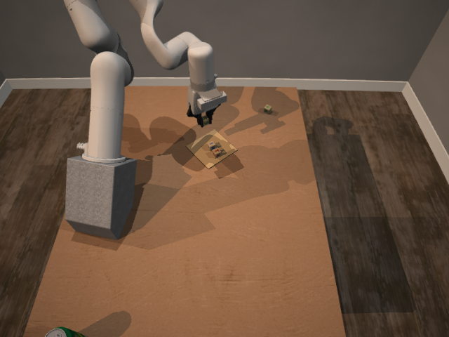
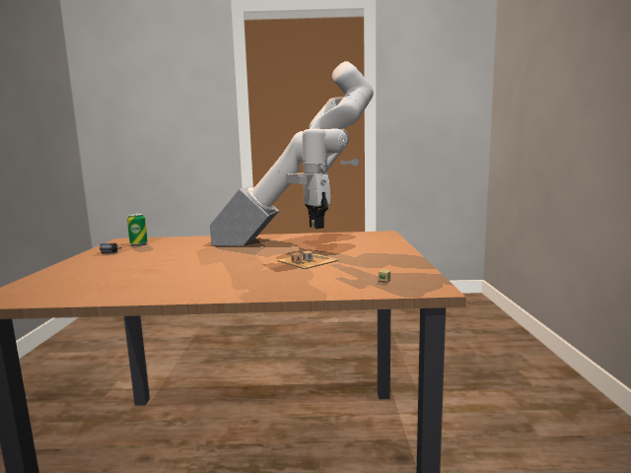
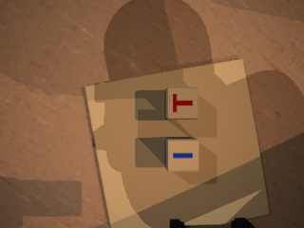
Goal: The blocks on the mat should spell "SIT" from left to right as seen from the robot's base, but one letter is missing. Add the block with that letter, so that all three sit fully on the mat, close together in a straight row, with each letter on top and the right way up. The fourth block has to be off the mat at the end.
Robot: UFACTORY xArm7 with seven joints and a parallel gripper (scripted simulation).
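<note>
My gripper is now 12 cm above the tan mat, 3 cm to the left of it and 3 cm short of it. The rest, counted from my hand: green-lettered block (23 cm ahead, 21 cm to the left, 11 cm below); small black object (77 cm to the right, 11 cm below, 8 cm behind); green can (74 cm to the right, 22 cm behind, 6 cm below).
</note>
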